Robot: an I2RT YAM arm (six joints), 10 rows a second.
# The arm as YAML. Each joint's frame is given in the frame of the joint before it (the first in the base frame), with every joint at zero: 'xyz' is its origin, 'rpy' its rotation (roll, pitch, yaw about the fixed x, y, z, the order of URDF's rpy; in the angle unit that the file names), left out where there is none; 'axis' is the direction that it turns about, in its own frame. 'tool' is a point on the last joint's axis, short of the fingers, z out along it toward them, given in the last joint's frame.
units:
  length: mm
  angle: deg
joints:
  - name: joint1
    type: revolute
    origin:
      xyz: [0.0, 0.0, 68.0]
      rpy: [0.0, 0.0, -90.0]
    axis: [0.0, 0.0, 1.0]
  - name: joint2
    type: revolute
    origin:
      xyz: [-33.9, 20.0, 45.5]
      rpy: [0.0, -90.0, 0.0]
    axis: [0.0, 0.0, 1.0]
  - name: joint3
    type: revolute
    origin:
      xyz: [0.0, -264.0, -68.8]
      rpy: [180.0, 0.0, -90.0]
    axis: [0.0, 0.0, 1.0]
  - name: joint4
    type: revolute
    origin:
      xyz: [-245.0, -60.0, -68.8]
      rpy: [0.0, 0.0, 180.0]
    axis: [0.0, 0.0, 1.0]
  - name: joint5
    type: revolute
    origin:
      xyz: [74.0, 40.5, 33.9]
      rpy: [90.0, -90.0, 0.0]
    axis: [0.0, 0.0, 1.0]
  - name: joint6
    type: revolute
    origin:
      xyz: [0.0, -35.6, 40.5]
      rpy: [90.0, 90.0, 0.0]
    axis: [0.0, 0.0, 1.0]
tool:
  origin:
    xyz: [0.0, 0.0, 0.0]
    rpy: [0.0, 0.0, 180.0]
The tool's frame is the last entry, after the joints.
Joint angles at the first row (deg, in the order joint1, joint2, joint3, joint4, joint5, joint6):
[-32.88, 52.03, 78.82, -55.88, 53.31, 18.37]
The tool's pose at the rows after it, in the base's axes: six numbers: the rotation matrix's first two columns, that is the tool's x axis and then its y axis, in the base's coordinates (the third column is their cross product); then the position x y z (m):
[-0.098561, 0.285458, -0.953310, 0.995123, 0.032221, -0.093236, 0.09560, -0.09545, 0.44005]
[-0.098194, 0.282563, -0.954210, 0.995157, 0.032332, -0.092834, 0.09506, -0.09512, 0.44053]
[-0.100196, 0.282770, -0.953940, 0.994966, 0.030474, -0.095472, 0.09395, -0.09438, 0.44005]
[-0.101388, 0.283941, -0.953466, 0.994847, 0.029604, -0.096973, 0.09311, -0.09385, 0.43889]
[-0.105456, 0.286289, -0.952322, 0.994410, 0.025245, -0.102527, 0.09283, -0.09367, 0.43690]
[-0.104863, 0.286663, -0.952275, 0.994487, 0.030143, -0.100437, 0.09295, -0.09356, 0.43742]
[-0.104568, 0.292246, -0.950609, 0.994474, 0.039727, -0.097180, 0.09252, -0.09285, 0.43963]
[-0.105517, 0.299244, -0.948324, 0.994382, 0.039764, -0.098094, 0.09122, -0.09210, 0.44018]
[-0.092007, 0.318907, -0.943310, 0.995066, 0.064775, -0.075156, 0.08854, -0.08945, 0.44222]
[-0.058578, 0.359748, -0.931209, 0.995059, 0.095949, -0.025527, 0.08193, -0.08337, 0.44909]
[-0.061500, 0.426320, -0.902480, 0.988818, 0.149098, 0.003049, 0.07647, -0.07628, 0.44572]
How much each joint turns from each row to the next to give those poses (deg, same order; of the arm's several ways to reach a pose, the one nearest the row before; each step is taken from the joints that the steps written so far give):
[0.15, -0.04, 0.11, 0.09, 0.16, -0.08]
[0.00, -0.13, -0.01, 0.15, 0.04, -0.20]
[0.04, -0.24, -0.13, -0.23, 0.17, -0.01]
[0.00, -0.28, -0.32, -0.11, 0.05, 0.06]
[0.05, -0.18, -0.45, -0.17, 0.31, 0.14]
[0.03, 0.04, 0.13, 0.01, -0.27, -0.04]
[0.06, 0.25, 0.86, -0.88, -0.60, 0.25]
[-0.06, 0.05, 0.47, -1.04, -0.17, 0.44]
[0.01, -0.08, 1.11, -1.99, -2.05, 1.42]
[0.12, 0.25, 3.32, -4.91, -3.23, 3.50]
[0.62, -0.57, 0.91, -5.06, -4.40, 3.09]

